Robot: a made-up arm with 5 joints.
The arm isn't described. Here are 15 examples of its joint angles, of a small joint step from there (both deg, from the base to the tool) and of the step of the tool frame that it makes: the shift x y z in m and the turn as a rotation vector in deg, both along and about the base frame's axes.
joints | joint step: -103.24 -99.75 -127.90 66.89 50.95 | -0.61 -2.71 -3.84 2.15 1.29
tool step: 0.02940 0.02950 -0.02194 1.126 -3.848 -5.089
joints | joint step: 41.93 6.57 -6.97 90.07 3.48 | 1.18 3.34 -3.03 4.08 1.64
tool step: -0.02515 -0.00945 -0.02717 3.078 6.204 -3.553
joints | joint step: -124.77 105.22 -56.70 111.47 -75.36 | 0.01 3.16 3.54 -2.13 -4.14
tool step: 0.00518 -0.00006 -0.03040 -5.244 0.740 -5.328
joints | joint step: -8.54 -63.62 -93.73 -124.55 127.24 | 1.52 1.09 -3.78 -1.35 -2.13
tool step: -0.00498 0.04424 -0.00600 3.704 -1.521 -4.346
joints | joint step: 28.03 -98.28 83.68 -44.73 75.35 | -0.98 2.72 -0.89 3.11 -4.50
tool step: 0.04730 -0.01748 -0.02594 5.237 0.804 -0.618
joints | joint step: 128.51 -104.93 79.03 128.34 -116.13 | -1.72 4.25 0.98 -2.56 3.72
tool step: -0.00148 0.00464 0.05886 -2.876 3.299 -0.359
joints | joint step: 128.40 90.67 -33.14 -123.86 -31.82 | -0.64 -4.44 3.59 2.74 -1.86
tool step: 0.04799 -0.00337 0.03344 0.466 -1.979 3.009
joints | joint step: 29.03 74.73 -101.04 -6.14 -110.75 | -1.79 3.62 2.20 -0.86 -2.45
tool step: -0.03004 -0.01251 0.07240 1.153 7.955 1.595
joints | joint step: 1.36 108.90 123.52 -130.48 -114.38 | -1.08 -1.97 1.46 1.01 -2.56
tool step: 0.00509 0.01017 -0.00069 0.038 -0.099 1.830
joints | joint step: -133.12 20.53 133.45 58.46 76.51 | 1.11 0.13 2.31 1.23 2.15
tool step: 0.00755 0.01589 -0.00002 1.684 -1.057 0.330
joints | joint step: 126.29 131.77 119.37 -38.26 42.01 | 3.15 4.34 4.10 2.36 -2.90
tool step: -0.02441 0.02655 -0.00803 -0.554 -2.015 2.422
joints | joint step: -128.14 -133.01 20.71 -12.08 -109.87 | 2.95 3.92 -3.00 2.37 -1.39
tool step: -0.02364 -0.00884 0.00205 -1.814 2.759 -3.411
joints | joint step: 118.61 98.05 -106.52 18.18 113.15 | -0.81 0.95 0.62 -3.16 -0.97
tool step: -0.02718 -0.01040 0.00883 -2.915 3.534 -0.090
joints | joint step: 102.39 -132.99 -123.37 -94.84 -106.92 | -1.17 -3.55 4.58 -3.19 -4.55
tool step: -0.01037 -0.03462 -0.00595 1.696 -1.171 2.467
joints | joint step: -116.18 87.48 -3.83 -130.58 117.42 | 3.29 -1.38 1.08 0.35 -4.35
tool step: -0.03281 0.00085 0.02663 -1.829 -4.481 3.112
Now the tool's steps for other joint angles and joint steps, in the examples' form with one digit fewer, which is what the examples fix.
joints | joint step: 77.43 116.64 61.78 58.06 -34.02 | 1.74 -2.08 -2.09 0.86 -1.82
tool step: 0.0219 -0.0091 -0.0093 -1.29 -4.23 0.31
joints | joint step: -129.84 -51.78 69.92 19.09 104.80 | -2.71 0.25 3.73 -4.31 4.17
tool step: -0.0547 0.0348 -0.0001 3.44 5.40 -4.80
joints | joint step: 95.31 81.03 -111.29 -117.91 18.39 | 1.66 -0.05 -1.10 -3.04 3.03
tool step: 0.0143 0.0046 -0.0166 -2.59 0.80 0.89
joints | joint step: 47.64 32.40 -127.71 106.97 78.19 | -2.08 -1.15 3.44 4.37 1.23
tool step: -0.0223 -0.0297 0.0045 3.07 -1.31 3.16
